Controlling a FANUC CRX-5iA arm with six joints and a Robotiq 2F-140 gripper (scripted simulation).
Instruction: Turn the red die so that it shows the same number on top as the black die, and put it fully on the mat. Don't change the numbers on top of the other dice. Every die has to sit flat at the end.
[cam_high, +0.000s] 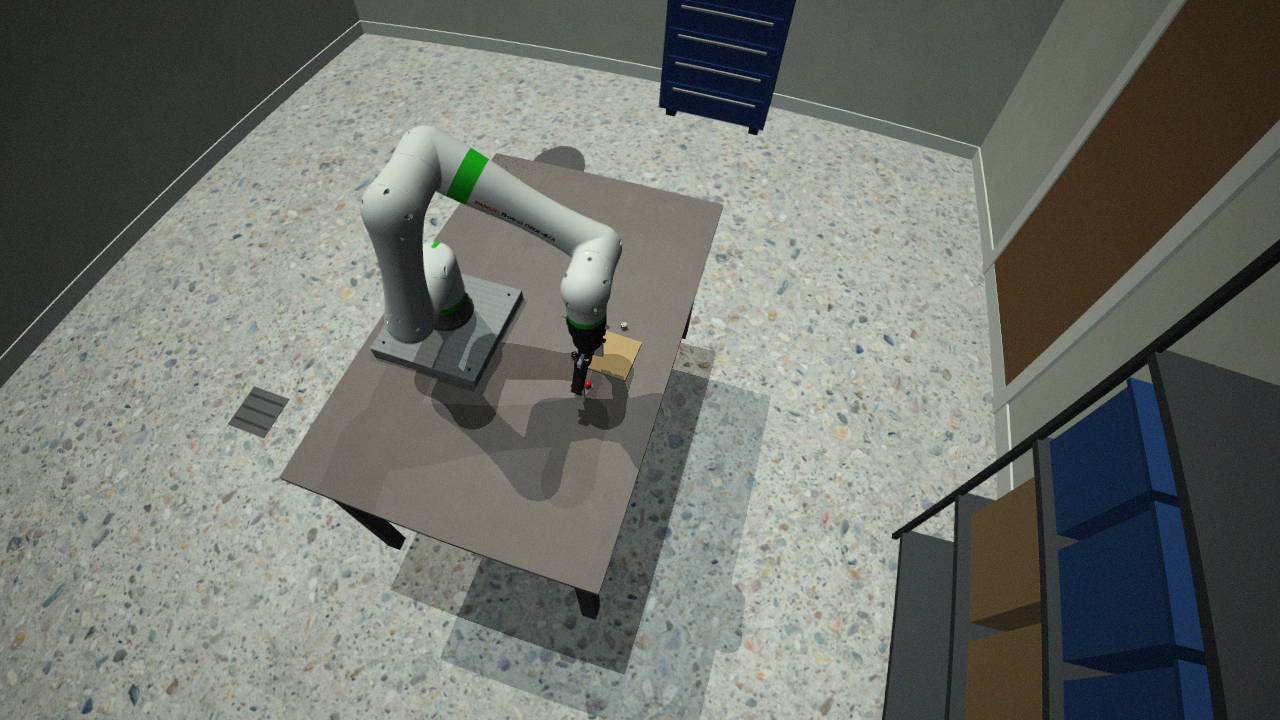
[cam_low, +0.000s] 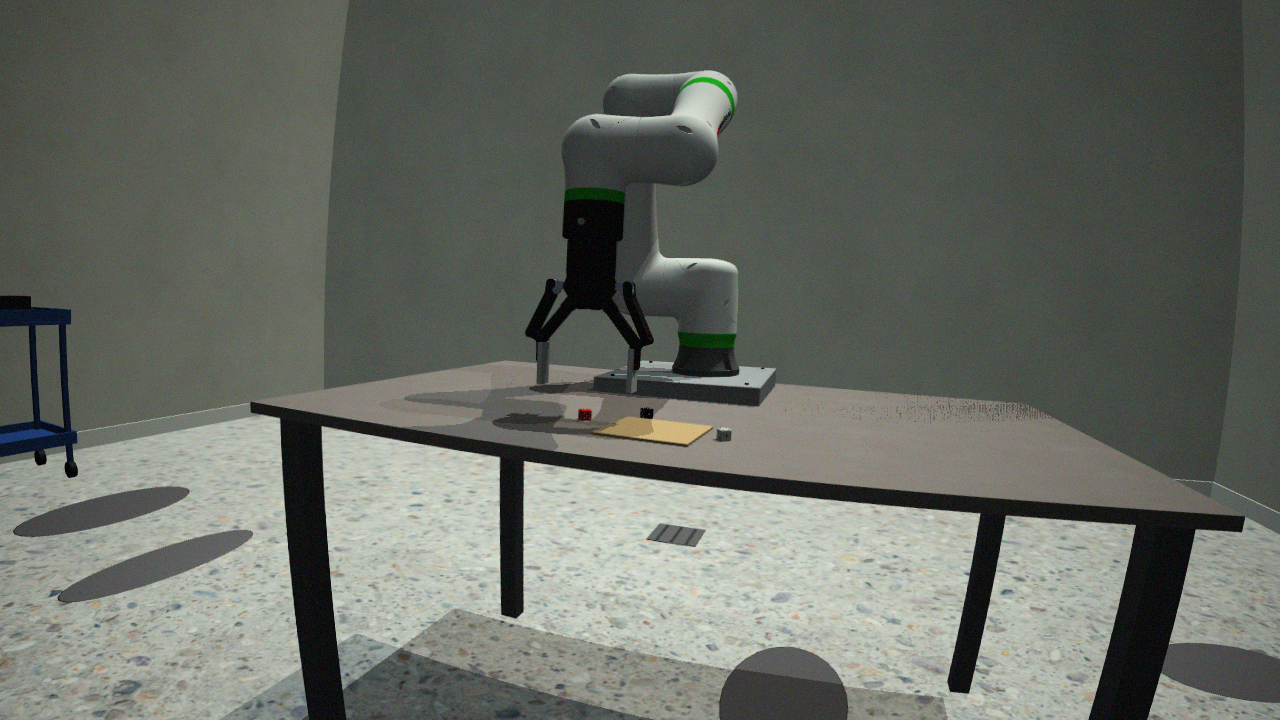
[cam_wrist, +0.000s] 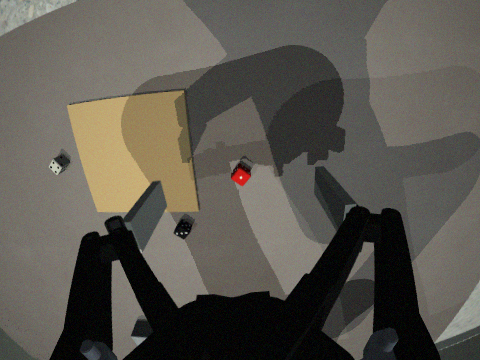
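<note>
Now: the red die 10 mm behind my hand and 50 mm below it. Also, from my hand: tan mat: 40 mm ahead, 120 mm to the left, 60 mm below; white die: 60 mm ahead, 220 mm to the left, 50 mm below; black die: 60 mm behind, 90 mm to the left, 50 mm below.
</note>
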